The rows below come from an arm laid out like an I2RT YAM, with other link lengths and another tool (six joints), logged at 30 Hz.
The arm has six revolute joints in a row. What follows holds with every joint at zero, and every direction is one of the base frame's. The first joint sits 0.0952 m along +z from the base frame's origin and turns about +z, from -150 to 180 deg. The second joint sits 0.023 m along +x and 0.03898 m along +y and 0.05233 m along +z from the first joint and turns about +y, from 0 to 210 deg. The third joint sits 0.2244 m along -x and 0.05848 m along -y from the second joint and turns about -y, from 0 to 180 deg. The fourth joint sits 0.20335 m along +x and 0.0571 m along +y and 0.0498 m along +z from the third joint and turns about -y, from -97 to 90 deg. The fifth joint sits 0.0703 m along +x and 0.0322 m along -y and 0.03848 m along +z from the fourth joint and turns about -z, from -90 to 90 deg. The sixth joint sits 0.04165 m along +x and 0.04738 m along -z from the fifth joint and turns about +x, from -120 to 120 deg. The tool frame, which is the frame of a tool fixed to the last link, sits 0.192 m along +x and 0.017 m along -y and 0.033 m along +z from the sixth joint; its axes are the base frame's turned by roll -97.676, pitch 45.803 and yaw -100.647 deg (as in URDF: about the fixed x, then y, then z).
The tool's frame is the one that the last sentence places.
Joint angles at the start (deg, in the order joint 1, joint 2, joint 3, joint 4, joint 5, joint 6): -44.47, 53.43, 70.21, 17.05, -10.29, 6.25
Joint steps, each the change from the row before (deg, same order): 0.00, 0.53, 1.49, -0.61, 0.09, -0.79; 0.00, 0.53, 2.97, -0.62, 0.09, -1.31; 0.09, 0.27, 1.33, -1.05, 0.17, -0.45; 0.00, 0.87, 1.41, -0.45, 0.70, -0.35; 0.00, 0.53, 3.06, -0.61, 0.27, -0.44; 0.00, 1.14, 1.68, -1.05, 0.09, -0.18; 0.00, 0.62, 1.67, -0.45, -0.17, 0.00; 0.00, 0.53, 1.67, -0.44, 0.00, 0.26; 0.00, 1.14, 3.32, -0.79, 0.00, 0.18
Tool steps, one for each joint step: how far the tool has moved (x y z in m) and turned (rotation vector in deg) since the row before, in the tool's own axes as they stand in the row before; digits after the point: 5 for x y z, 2 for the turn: -0.00458, -0.00373, 0.00146, 0.39, -0.22, -0.81; -0.01508, -0.01172, -0.00058, 1.40, -1.34, -1.46; -0.00316, -0.00274, 0.00073, 0.14, 0.05, -0.39; -0.00023, -0.00409, 0.00309, 0.63, 0.38, -0.29; -0.01419, -0.01339, -0.00093, 1.52, -1.26, -0.55; 0.00084, -0.00007, 0.00469, -0.25, 0.44, -0.13; -0.00560, -0.00417, 0.00137, 0.27, -0.56, -0.06; -0.00561, -0.00526, 0.00087, 0.43, -0.52, 0.21; -0.01104, -0.01003, 0.00190, 0.89, -1.04, 0.08
